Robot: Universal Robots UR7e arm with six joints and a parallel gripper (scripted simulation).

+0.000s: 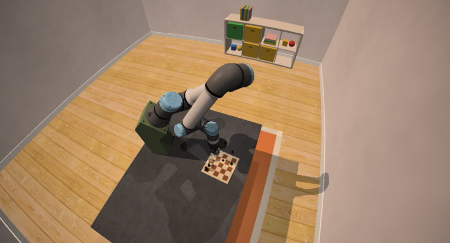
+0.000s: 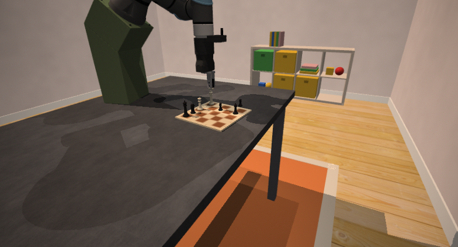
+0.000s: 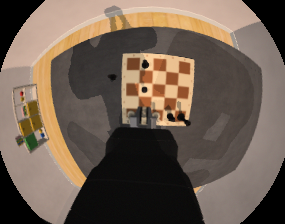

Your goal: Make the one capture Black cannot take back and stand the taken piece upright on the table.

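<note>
Now: hand 4 cm short of the small chessboard, 4 cm to the left of it and 11 cm above it. Round my hand: small white pawn (1 cm below).
</note>
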